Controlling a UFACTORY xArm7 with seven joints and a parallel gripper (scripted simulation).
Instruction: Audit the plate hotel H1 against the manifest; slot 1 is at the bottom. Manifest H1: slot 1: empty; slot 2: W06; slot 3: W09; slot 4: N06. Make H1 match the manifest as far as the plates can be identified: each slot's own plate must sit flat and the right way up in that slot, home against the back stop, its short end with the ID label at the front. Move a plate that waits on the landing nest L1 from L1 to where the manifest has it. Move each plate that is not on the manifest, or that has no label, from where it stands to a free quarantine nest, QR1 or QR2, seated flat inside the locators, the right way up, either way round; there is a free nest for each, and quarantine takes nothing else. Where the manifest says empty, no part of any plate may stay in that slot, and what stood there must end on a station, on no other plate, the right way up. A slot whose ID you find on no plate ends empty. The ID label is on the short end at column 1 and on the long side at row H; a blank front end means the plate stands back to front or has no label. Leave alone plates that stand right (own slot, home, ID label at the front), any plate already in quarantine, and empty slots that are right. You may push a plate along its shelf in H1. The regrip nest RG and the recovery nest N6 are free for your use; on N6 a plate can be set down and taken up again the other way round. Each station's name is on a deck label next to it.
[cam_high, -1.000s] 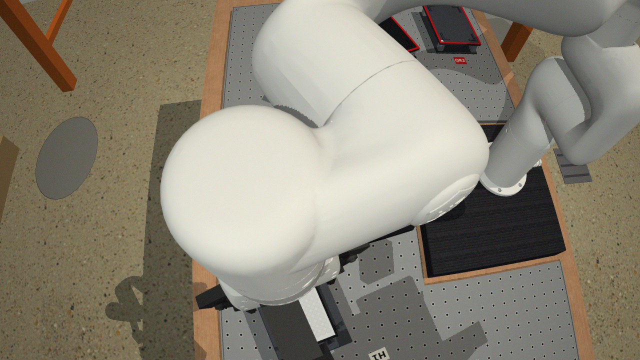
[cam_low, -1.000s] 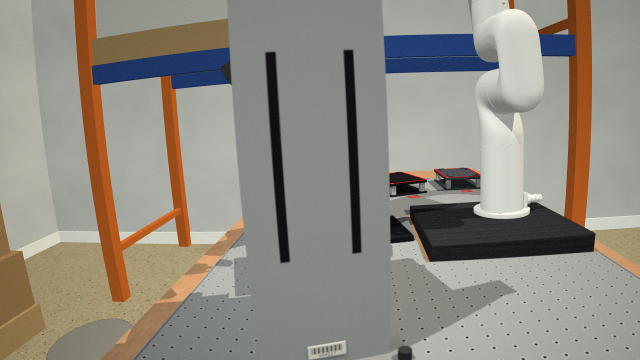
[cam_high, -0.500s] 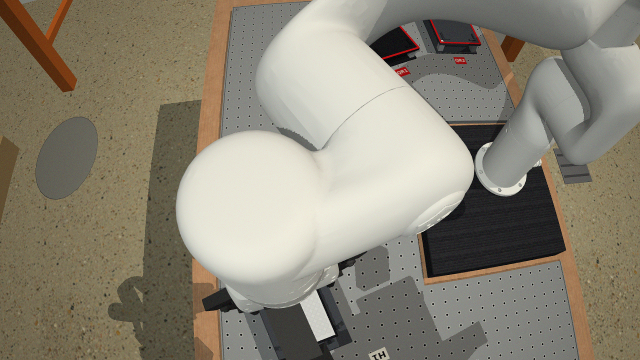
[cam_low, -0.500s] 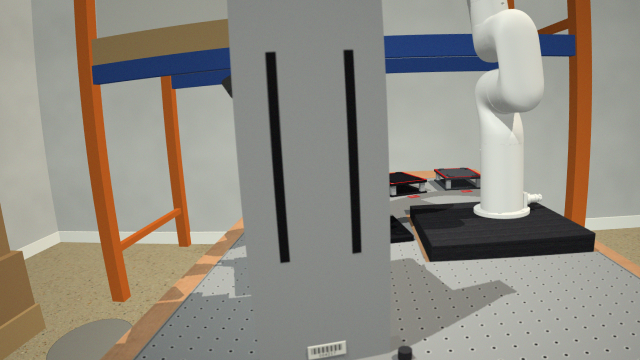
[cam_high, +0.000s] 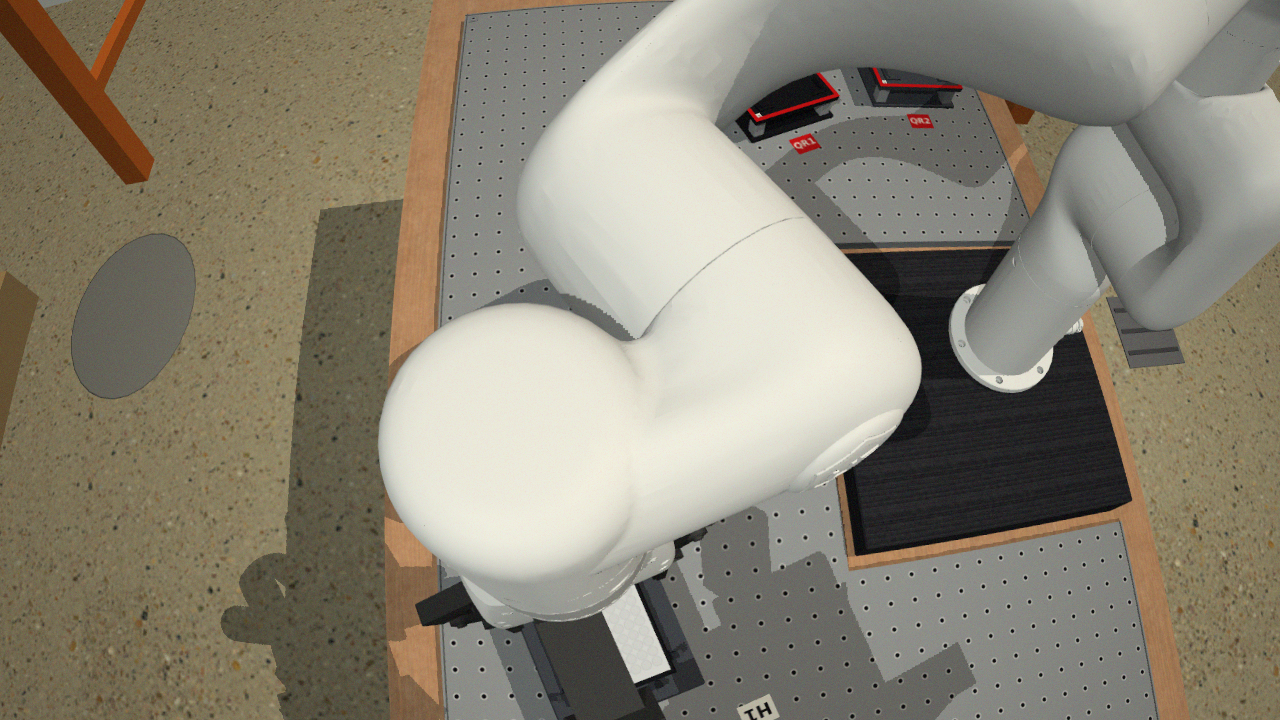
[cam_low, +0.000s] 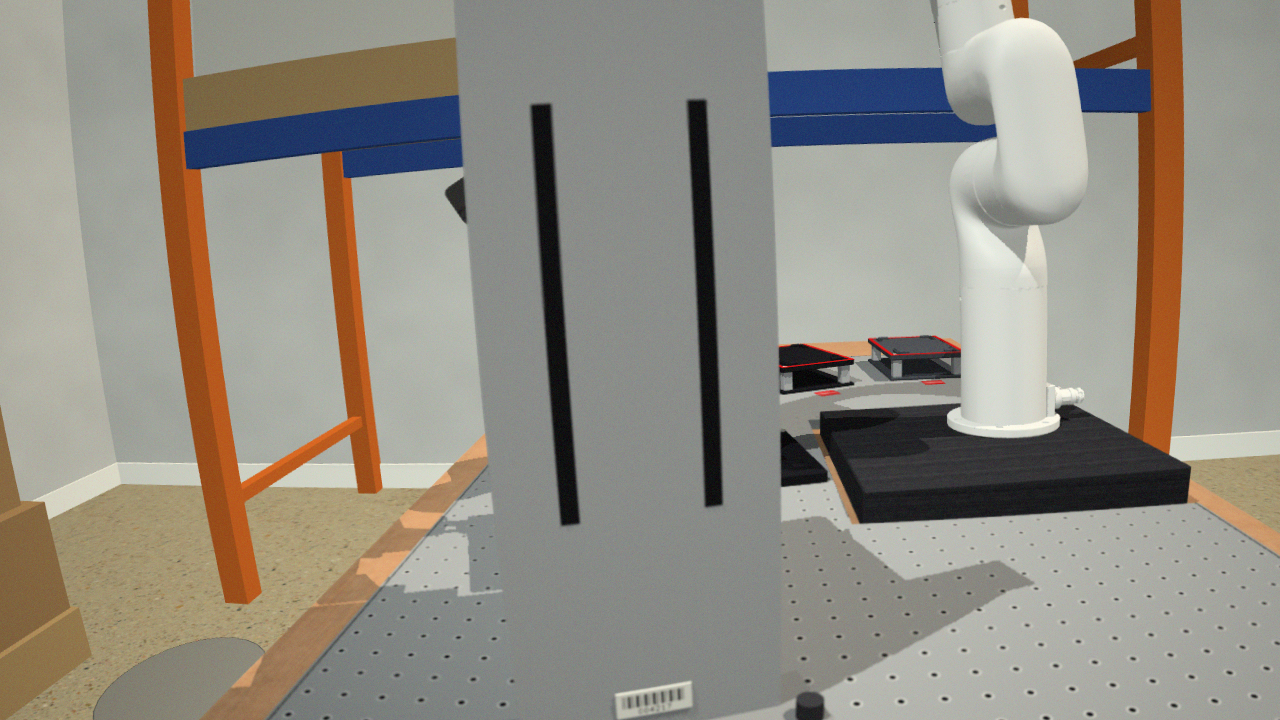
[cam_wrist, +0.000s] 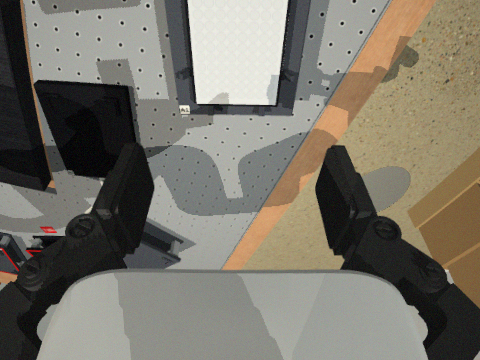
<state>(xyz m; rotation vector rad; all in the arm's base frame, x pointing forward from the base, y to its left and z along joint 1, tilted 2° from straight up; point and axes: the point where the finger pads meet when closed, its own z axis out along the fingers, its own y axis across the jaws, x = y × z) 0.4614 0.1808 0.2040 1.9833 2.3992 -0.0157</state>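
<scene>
Right now the white well plate is 1 cm to the left of my hand and 16 cm below it. Round my hand: H1 deck label: 12 cm behind, 12 cm to the left, 22 cm below; plate hotel H1: 5 cm behind, 27 cm to the left, 3 cm below; regrip nest RG: 1 cm to the left, 17 cm below.
</scene>
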